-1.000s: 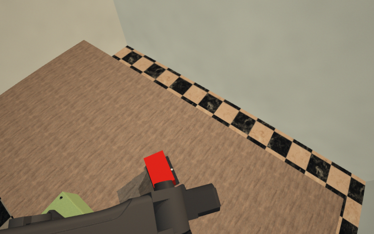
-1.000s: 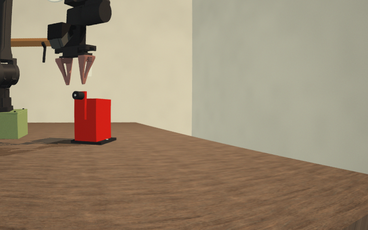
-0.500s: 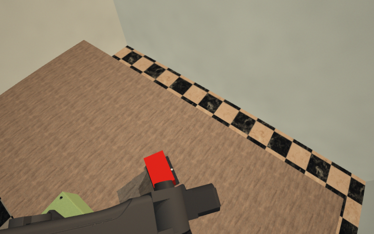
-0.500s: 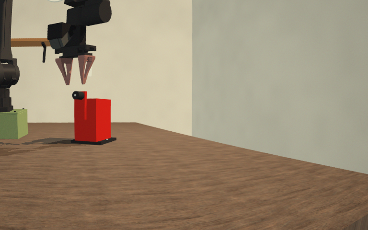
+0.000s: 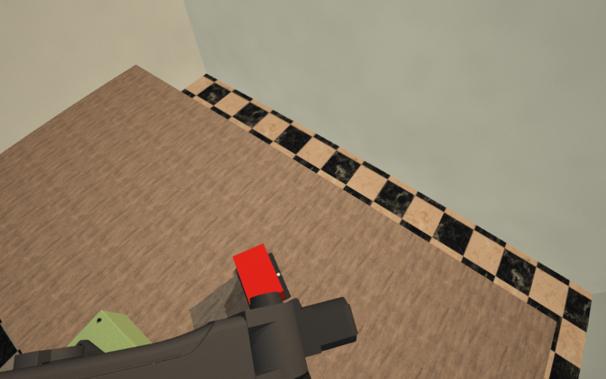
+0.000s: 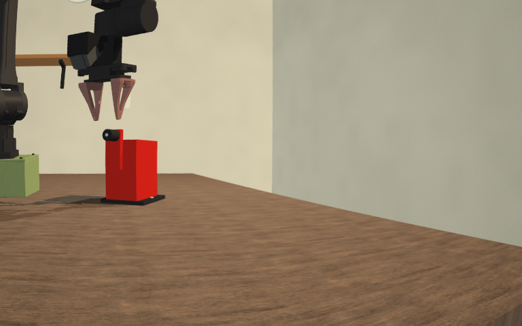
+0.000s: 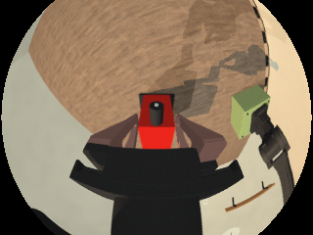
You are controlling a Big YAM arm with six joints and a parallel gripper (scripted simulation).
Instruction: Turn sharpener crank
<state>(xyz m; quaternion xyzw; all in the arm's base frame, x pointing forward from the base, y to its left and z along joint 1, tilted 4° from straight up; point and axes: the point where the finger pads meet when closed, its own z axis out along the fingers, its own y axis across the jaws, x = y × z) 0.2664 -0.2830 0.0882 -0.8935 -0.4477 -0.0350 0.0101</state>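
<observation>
Now: the black knob 10 mm ahead of my hand, 20 mm to the left of it and 40 mm below it. Round my hand: crank: 20 mm ahead, 20 mm to the left, 40 mm below.
</observation>
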